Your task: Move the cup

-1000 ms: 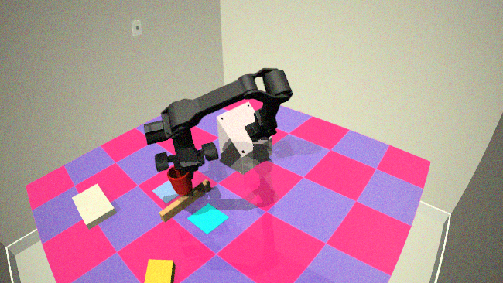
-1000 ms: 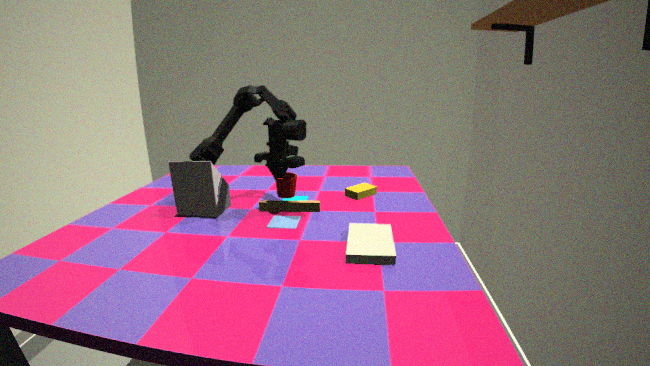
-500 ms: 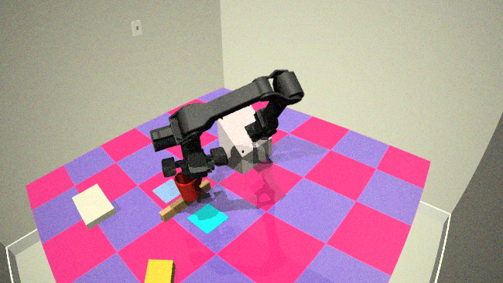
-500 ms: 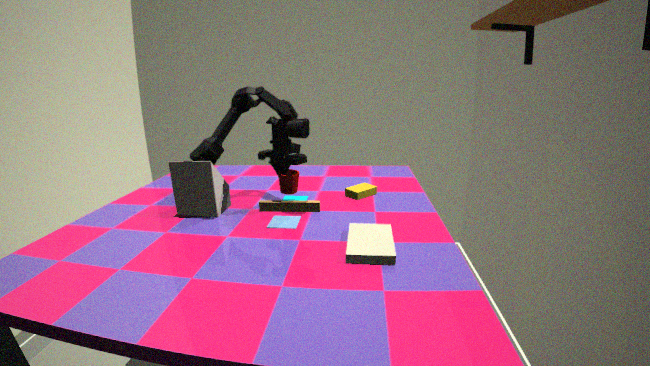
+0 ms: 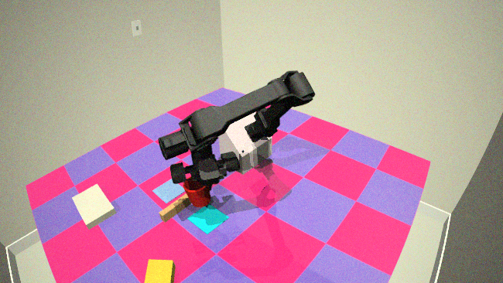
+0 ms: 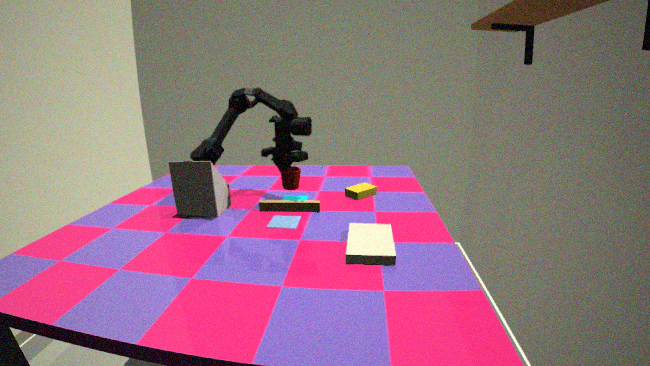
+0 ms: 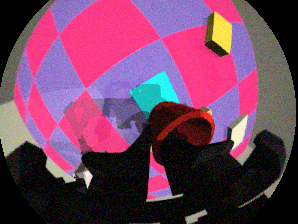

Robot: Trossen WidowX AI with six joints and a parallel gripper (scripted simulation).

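Right now the cyan pad is 30 mm ahead of my gripper tip, 10 mm to the left of it and 100 mm below it. From my gripper tip the other things lie so: light blue pad: 50 mm ahead, 190 mm to the right, 100 mm below; wooden bar: 40 mm ahead, 90 mm to the right, 90 mm below; red cup: 30 mm ahead, 20 mm to the right.
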